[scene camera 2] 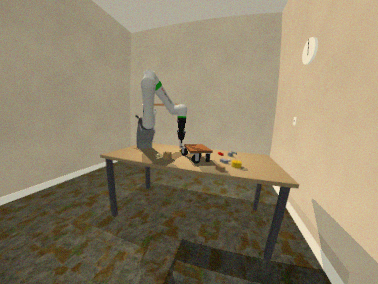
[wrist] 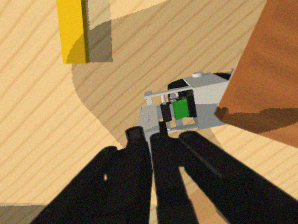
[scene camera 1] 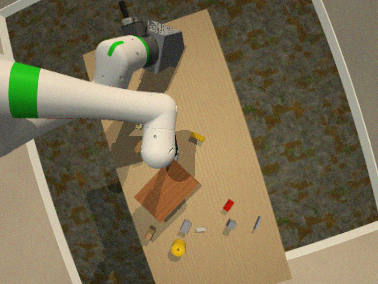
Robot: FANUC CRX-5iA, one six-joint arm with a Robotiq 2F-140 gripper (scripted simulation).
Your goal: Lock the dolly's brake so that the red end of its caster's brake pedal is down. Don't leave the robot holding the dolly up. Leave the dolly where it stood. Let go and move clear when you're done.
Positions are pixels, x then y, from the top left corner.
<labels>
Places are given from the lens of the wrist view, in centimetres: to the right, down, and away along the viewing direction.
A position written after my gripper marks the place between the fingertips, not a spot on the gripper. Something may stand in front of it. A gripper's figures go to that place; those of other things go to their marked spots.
my gripper (wrist: 151, 117): 0, 1, 20
grey caster (wrist: 208, 88): 6, -2, 19
</labels>
